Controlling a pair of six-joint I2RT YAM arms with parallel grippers.
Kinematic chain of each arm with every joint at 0, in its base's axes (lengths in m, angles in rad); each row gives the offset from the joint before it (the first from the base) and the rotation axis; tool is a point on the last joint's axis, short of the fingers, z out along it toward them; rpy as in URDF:
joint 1: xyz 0 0 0.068 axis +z
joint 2: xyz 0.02 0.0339 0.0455 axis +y
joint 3: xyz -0.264 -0.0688 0 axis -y
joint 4: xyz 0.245 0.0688 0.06 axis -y
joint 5: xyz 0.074 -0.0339 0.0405 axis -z
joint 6: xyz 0.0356 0 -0.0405 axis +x
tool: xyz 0 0 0 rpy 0 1.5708 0
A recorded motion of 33 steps. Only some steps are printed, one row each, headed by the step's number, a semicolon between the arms.
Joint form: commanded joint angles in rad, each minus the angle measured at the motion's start. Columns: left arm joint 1, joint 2, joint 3, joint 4, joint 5, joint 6; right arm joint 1, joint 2, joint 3, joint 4, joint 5, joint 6.
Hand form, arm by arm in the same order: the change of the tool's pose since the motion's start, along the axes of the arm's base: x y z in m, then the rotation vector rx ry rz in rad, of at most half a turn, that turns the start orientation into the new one. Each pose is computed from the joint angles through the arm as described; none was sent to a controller.
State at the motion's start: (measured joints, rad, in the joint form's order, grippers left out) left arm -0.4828 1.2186 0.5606 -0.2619 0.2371 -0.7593; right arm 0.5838 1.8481 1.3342 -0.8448 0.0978 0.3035
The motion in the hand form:
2: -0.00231 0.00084 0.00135 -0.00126 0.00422 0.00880; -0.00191 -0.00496 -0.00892 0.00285 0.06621 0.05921
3: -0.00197 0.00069 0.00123 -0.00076 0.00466 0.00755; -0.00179 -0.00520 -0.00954 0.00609 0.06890 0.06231
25: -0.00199 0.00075 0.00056 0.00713 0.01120 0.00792; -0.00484 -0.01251 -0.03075 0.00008 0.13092 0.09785
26: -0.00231 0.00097 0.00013 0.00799 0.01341 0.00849; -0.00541 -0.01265 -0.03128 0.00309 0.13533 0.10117
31: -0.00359 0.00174 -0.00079 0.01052 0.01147 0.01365; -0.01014 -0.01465 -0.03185 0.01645 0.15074 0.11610
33: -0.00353 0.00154 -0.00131 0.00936 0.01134 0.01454; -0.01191 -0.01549 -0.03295 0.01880 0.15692 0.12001
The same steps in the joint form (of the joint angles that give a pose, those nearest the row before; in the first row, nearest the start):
2: -0.0021 -0.0145 -0.0026 -0.0126 -0.0042 -0.0109; -0.0139 0.0120 -0.0165 -0.0208 -0.0515 -0.0648
3: -0.0019 -0.0122 -0.0015 -0.0123 -0.0035 -0.0095; -0.0151 0.0128 -0.0180 -0.0190 -0.0563 -0.0683
25: -0.0022 -0.0083 0.0008 -0.0206 -0.0070 -0.0077; -0.0316 0.0369 -0.0717 0.0042 -0.0903 -0.1166
26: -0.0020 -0.0087 -0.0006 -0.0218 -0.0070 -0.0081; -0.0316 0.0366 -0.0743 0.0042 -0.0955 -0.1192
31: -0.0026 -0.0145 -0.0082 -0.0189 -0.0129 -0.0109; -0.0316 0.0220 -0.0960 0.0046 -0.1168 -0.1311
33: -0.0033 -0.0130 -0.0098 -0.0146 -0.0131 -0.0128; -0.0315 0.0183 -0.1055 0.0062 -0.1224 -0.1343

